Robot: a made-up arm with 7 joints. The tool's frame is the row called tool. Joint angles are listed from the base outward.
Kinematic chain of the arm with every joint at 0, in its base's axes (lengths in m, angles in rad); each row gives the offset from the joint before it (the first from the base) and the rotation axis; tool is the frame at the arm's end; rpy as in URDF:
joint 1: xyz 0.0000 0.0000 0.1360 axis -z
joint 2: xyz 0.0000 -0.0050 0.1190 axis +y
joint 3: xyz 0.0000 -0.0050 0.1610 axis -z
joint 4: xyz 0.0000 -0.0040 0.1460 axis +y
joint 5: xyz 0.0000 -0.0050 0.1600 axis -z
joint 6: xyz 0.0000 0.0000 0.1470 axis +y
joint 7: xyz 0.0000 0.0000 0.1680 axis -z
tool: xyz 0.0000 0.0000 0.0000 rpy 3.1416 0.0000 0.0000
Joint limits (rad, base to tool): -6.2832..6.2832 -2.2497..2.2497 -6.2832..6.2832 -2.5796..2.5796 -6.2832..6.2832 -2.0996..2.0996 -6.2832..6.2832
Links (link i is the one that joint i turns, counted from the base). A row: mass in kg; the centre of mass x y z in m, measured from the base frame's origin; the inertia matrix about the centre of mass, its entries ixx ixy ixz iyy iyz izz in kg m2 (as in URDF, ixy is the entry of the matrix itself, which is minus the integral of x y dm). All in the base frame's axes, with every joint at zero. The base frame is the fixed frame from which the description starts. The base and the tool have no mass.
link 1: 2.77; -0.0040 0.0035 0.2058; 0.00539 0 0 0.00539 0.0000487 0.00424
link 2: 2.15; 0.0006 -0.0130 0.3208; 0.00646 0 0 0.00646 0.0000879 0.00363
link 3: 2.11; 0.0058 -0.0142 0.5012; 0.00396 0 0 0.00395 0.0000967 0.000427
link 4: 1.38; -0.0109 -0.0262 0.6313; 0.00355 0 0 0.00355 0.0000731 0.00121
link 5: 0.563; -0.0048 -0.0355 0.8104; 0.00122 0 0 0.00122 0 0.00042
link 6: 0.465; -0.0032 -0.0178 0.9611; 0.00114 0 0 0.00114 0 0.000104
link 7: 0.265; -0.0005 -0.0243 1.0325; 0.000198 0 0 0.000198 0 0.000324
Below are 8 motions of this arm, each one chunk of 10 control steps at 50 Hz.
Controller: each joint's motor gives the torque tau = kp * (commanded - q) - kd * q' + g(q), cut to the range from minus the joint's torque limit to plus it. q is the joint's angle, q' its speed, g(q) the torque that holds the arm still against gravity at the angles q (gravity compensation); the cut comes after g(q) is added. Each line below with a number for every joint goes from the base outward.
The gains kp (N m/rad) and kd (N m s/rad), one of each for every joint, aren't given. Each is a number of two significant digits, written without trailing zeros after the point. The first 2 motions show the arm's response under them.
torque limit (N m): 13 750 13 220 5.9 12 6.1
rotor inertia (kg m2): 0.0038 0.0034 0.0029 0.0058 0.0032 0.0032 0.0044
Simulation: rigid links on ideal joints. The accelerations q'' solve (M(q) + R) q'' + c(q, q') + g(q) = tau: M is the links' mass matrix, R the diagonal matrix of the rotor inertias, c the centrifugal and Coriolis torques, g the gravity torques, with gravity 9.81 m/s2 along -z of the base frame. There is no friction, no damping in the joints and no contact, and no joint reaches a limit. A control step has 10 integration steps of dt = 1/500 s. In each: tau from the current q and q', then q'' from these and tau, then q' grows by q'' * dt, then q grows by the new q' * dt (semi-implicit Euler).
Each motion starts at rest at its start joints. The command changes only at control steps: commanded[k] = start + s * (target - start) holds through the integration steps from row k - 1 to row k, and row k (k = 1, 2, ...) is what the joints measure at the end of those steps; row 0 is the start. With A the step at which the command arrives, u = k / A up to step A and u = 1 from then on. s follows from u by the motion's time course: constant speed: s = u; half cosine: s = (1 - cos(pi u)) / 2; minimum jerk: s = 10 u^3 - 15 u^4 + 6 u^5; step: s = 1 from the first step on.
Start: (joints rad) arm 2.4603 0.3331 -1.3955 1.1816 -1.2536 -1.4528 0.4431
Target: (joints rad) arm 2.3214 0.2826 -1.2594 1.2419 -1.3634 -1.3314 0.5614
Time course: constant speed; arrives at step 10
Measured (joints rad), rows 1 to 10:
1: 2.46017 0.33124 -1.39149 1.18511 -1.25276 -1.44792 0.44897
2: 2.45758 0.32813 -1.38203 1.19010 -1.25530 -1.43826 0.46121
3: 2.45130 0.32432 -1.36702 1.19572 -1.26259 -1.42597 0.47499
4: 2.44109 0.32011 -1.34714 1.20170 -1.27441 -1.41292 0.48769
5: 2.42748 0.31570 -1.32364 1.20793 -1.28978 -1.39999 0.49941
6: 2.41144 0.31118 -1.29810 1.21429 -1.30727 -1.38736 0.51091
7: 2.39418 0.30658 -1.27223 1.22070 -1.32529 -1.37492 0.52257
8: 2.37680 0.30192 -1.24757 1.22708 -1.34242 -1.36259 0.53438
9: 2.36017 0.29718 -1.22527 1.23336 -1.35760 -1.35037 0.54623
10: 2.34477 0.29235 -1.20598 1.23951 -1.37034 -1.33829 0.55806
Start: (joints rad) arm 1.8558 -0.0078 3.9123 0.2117 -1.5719 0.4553 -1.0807
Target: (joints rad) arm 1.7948 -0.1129 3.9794 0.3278 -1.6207 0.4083 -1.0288
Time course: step
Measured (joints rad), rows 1 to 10:
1: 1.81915 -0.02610 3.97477 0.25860 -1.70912 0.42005 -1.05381
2: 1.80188 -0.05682 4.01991 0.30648 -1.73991 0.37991 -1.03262
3: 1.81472 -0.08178 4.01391 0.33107 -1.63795 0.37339 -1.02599
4: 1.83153 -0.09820 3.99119 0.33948 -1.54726 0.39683 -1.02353
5: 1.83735 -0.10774 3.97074 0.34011 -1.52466 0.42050 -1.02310
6: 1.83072 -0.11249 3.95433 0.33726 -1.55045 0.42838 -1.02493
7: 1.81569 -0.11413 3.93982 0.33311 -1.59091 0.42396 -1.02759
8: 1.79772 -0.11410 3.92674 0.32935 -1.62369 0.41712 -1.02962
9: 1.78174 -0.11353 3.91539 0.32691 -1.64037 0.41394 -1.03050
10: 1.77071 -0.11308 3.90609 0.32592 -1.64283 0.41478 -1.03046
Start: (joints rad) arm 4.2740 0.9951 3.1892 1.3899 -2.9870 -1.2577 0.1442
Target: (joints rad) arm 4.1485 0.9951 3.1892 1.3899 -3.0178 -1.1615 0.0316
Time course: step
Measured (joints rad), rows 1 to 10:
1: 4.27029 0.99533 3.18977 1.39166 -2.99240 -1.22889 0.08882
2: 4.25983 0.99506 3.18949 1.39093 -3.00229 -1.18557 0.02961
3: 4.24341 0.99503 3.18652 1.38927 -3.00976 -1.15426 0.01396
4: 4.22261 0.99520 3.18101 1.38832 -3.01325 -1.14220 0.02244
5: 4.19932 0.99534 3.17434 1.38847 -3.01508 -1.14474 0.03144
6: 4.17536 0.99533 3.16800 1.38922 -3.01776 -1.15335 0.03397
7: 4.15232 0.99524 3.16287 1.38995 -3.02190 -1.16119 0.03294
8: 4.13148 0.99515 3.15928 1.39031 -3.02642 -1.16517 0.03176
9: 4.11383 0.99509 3.15724 1.39033 -3.02995 -1.16540 0.03141
10: 4.10008 0.99507 3.15679 1.39015 -3.03176 -1.16359 0.03151

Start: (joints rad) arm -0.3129 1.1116 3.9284 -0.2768 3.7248 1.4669 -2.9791
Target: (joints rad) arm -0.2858 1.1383 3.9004 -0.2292 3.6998 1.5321 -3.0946
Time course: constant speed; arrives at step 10
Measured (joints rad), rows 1 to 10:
1: -0.31210 1.11248 3.92822 -0.27357 3.72365 1.47011 -2.98486
2: -0.31103 1.11392 3.92820 -0.26923 3.72230 1.47549 -2.99674
3: -0.30984 1.11578 3.92826 -0.26460 3.72095 1.48204 -3.01011
4: -0.30851 1.11794 3.92802 -0.25989 3.71948 1.48902 -3.02248
5: -0.30700 1.12030 3.92711 -0.25515 3.71773 1.49595 -3.03393
6: -0.30527 1.12277 3.92527 -0.25041 3.71559 1.50267 -3.04519
7: -0.30330 1.12534 3.92241 -0.24567 3.71301 1.50918 -3.05662
8: -0.30110 1.12795 3.91855 -0.24093 3.71004 1.51560 -3.06819
9: -0.29868 1.13060 3.91381 -0.23619 3.70673 1.52200 -3.07979
10: -0.29607 1.13328 3.90840 -0.23147 3.70318 1.52846 -3.09137

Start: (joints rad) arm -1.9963 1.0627 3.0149 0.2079 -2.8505 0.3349 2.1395
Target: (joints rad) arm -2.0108 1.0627 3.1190 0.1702 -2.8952 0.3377 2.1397
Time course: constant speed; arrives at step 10
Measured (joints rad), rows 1 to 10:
1: -1.99601 1.06240 3.01693 0.20588 -2.85185 0.33275 2.13942
2: -1.99545 1.06218 3.02247 0.20276 -2.85593 0.33125 2.13936
3: -1.99477 1.06212 3.03113 0.19908 -2.86136 0.33154 2.13934
4: -1.99415 1.06221 3.04176 0.19514 -2.86664 0.33316 2.13939
5: -1.99373 1.06237 3.05324 0.19112 -2.87129 0.33520 2.13950
6: -1.99355 1.06255 3.06483 0.18714 -2.87557 0.33695 2.13961
7: -1.99366 1.06269 3.07613 0.18325 -2.87979 0.33807 2.13969
8: -1.99407 1.06279 3.08700 0.17945 -2.88413 0.33856 2.13972
9: -1.99478 1.06282 3.09749 0.17571 -2.88856 0.33863 2.13972
10: -1.99580 1.06282 3.10774 0.17199 -2.89304 0.33851 2.13971

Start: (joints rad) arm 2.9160 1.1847 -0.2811 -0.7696 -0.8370 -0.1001 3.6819
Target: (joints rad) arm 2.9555 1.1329 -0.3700 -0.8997 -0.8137 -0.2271 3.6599
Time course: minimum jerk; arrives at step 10
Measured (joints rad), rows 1 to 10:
1: 2.91583 1.18466 -0.28151 -0.77013 -0.83711 -0.09972 3.68186
2: 2.91466 1.18428 -0.28411 -0.77354 -0.83757 -0.09829 3.68150
3: 2.91137 1.18283 -0.29063 -0.78245 -0.83770 -0.09890 3.68021
4: 2.90542 1.17948 -0.30115 -0.79802 -0.83640 -0.10707 3.67754
5: 2.89740 1.17383 -0.31380 -0.81933 -0.83318 -0.12636 3.67355
6: 2.88910 1.16615 -0.32558 -0.84357 -0.82821 -0.15570 3.66882
7: 2.88304 1.15741 -0.33356 -0.86689 -0.82185 -0.18968 3.66421
8: 2.88167 1.14893 -0.33590 -0.88558 -0.81466 -0.22092 3.66057
9: 2.88650 1.14194 -0.33218 -0.89731 -0.80797 -0.24279 3.65850
10: 2.89741 1.13714 -0.32344 -0.90216 -0.80385 -0.25145 3.65805

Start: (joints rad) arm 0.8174 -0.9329 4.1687 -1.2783 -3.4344 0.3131 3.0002
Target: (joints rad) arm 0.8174 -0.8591 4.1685 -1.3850 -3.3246 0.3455 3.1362
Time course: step
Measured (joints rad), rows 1 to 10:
1: 0.84521 -0.91139 4.17964 -1.33604 -3.40798 0.24506 3.06406
2: 0.86876 -0.89165 4.19076 -1.37031 -3.34866 0.29946 3.13553
3: 0.87883 -0.87913 4.19580 -1.38494 -3.30365 0.36982 3.15820
4: 0.87717 -0.87132 4.19836 -1.38966 -3.29017 0.39953 3.15055
5: 0.86750 -0.86662 4.20004 -1.38913 -3.29953 0.39073 3.13933
6: 0.85388 -0.86388 4.20047 -1.38670 -3.31552 0.36522 3.13440
7: 0.83956 -0.86227 4.19939 -1.38460 -3.32667 0.34287 3.13408
8: 0.82637 -0.86125 4.19713 -1.38375 -3.33006 0.33278 3.13500
9: 0.81476 -0.86052 4.19410 -1.38401 -3.32844 0.33394 3.13573
10: 0.80449 -0.85996 4.19053 -1.38480 -3.32558 0.34058 3.13615

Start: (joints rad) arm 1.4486 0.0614 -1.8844 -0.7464 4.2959 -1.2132 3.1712
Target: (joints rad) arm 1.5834 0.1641 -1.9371 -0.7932 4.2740 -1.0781 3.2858
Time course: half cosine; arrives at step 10
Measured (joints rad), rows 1 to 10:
1: 1.44959 0.06211 -1.88442 -0.74689 4.29325 -1.21267 3.17261
2: 1.45362 0.06482 -1.88514 -0.74876 4.28454 -1.20935 3.17813
3: 1.46213 0.07034 -1.88753 -0.75239 4.27068 -1.20032 3.18903
4: 1.47518 0.07884 -1.89182 -0.75768 4.25597 -1.18462 3.20441
5: 1.49189 0.08999 -1.89768 -0.76423 4.24541 -1.16351 3.22237
6: 1.51095 0.10300 -1.90470 -0.77152 4.24278 -1.13963 3.24088
7: 1.53095 0.11683 -1.91268 -0.77890 4.24953 -1.11590 3.25812
8: 1.55051 0.13024 -1.92152 -0.78565 4.26457 -1.09504 3.27244
9: 1.56815 0.14197 -1.93081 -0.79108 4.28480 -1.07925 3.28248
10: 1.58229 0.15090 -1.93962 -0.79457 4.30626 -1.07017 3.28724

